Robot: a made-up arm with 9 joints. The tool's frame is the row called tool. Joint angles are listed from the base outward.
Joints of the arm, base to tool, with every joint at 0 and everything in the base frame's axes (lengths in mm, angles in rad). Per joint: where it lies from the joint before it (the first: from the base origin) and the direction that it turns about. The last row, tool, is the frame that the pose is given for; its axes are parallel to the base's.
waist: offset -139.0 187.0 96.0 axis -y
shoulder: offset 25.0 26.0 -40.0 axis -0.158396 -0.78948 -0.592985
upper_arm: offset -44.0 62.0 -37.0 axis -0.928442 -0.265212 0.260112
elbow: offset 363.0 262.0 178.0 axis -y
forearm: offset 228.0 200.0 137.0 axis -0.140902 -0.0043 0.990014
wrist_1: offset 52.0 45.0 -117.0 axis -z
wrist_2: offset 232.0 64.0 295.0 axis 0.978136 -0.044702 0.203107
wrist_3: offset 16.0 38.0 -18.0 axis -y
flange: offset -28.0 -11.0 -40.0 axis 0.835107 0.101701 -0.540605
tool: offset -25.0 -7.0 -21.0
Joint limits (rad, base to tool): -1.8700..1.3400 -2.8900..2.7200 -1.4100..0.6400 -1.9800..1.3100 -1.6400..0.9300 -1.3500..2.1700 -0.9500..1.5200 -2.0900..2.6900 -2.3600..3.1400
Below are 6 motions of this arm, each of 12 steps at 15 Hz.
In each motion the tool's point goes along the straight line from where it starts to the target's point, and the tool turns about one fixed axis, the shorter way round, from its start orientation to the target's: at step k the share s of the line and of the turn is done. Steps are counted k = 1, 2, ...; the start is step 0. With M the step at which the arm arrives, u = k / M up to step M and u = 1 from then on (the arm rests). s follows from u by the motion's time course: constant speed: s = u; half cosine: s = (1 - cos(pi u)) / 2; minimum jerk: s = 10 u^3 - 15 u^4 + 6 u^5.
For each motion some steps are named. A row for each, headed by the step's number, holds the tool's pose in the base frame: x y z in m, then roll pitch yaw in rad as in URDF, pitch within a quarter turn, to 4 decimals.
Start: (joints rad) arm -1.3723 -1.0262 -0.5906 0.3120 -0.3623 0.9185 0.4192 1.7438 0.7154
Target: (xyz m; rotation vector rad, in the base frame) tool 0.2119 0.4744 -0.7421 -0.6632 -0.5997 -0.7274
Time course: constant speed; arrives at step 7
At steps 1, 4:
1: -0.2058 0.5758 -0.7680 -0.5960 -0.1721 -0.8101
4: 0.0030 0.5251 -0.7550 -0.5214 -0.4645 -0.6958

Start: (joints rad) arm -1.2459 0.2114 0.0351 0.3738 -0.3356 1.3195 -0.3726 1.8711 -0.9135
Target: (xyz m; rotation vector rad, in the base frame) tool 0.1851 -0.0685 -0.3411 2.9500 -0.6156 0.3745
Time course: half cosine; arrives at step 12
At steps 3, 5, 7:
3: 0.4624 0.3573 -0.2032 -2.7511 -0.0354 -0.0358
5: 0.3896 0.2455 -0.2394 -2.8745 -0.0789 -0.1411
7: 0.3055 0.1164 -0.2812 -3.0112 -0.1445 -0.2556

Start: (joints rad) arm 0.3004 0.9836 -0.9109 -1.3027 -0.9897 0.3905 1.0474 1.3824 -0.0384
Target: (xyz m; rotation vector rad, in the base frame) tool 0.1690 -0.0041 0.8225 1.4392 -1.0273 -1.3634
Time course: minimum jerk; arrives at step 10
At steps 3, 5, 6, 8, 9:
3: 0.4381 0.0168 0.6128 0.8671 0.0695 -2.0698
5: 0.3298 0.0084 0.6972 1.1371 0.1997 -1.8676
6: 0.2711 0.0038 0.7430 1.2957 0.2454 -1.7432
8: 0.1876 -0.0027 0.8080 1.5308 0.2753 -1.5552
9: 0.1718 -0.0039 0.8204 1.5761 0.2761 -1.5187

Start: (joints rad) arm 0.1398 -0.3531 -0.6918 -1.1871 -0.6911 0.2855 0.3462 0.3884 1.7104
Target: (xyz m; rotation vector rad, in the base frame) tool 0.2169 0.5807 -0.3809 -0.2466 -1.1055 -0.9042
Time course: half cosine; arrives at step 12
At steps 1, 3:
1: 0.5532 0.7528 -0.2133 -0.2589 0.7453 -2.4816
3: 0.5089 0.7302 -0.2354 0.0052 0.5872 -2.1955

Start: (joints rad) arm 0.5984 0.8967 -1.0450 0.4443 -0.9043 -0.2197 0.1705 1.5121 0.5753
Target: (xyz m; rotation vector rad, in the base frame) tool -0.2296 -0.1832 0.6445 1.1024 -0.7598 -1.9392
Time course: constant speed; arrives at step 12
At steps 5, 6, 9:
5: -0.3200 -0.3118 0.7524 1.7908 0.6162 -2.3146
6: -0.3071 -0.2935 0.7370 1.6846 0.5777 -2.2705
9: -0.2684 -0.2383 0.6907 1.3679 0.4881 -2.1191

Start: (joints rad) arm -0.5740 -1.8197 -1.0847 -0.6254 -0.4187 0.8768 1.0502 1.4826 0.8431
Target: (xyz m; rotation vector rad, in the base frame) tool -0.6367 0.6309 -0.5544 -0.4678 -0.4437 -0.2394
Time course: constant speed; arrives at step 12
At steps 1, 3, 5, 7, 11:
1: -0.7542 0.8267 -0.3522 -0.9564 0.3008 -1.1677
3: -0.7328 0.7911 -0.3890 -0.8028 0.2061 -0.9468
5: -0.7114 0.7555 -0.4257 -0.6759 0.0824 -0.7462
7: -0.6901 0.7199 -0.4625 -0.5762 -0.0630 -0.5629
11: -0.6474 0.6487 -0.5360 -0.4565 -0.3943 -0.2229

